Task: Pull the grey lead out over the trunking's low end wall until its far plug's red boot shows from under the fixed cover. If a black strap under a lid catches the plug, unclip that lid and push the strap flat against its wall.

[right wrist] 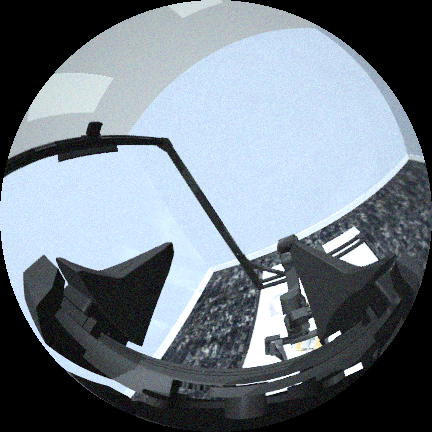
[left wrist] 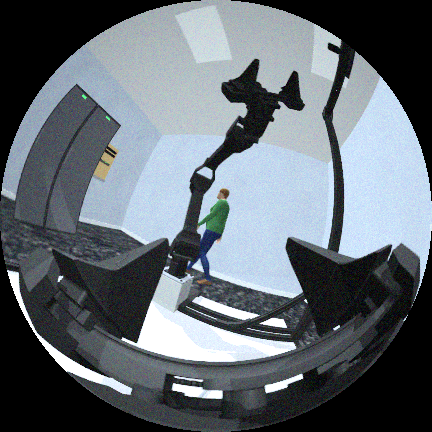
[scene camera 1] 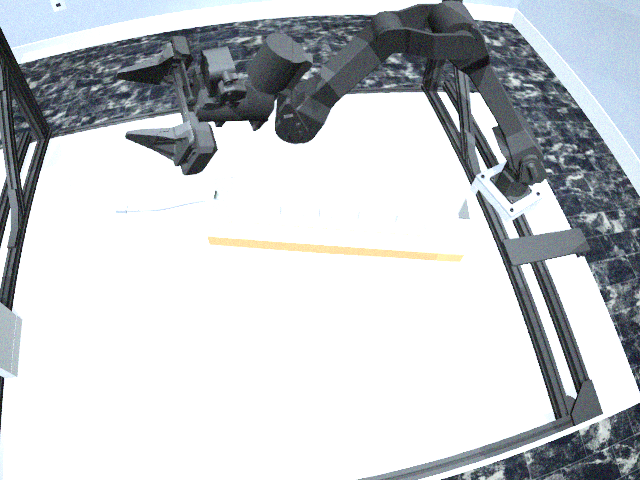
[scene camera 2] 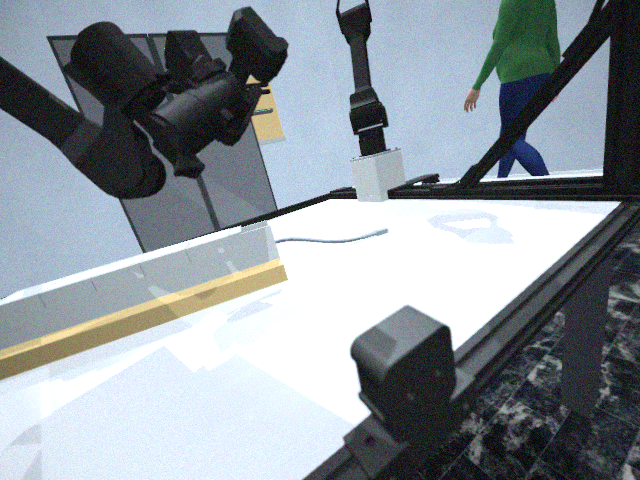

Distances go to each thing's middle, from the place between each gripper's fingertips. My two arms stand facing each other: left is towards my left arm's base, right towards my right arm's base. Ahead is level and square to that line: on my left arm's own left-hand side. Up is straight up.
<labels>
I see the pale trunking (scene camera 2: pixel 44 336) 56 cm below my right hand, 25 cm to the left of it and 8 cm ahead of it.
I see the pale trunking 70 mm ahead of my left hand, 270 mm to the left of it and 250 mm below it.
</labels>
